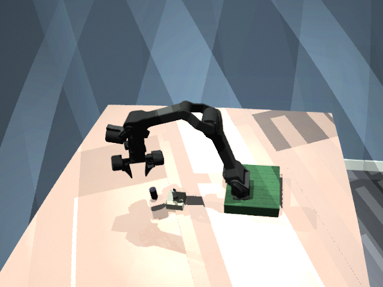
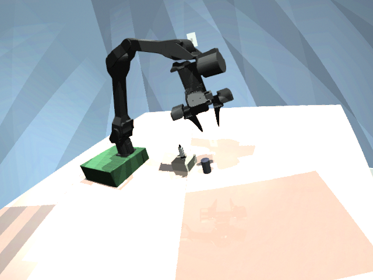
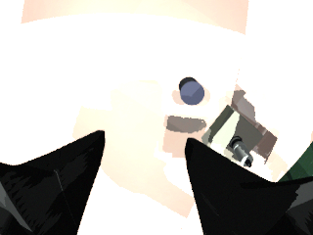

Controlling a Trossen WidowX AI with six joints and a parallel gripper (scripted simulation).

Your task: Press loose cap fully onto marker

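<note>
The dark cap lies 12 cm below my gripper tip, 3 cm behind it and 2 cm to the right of it.
</note>
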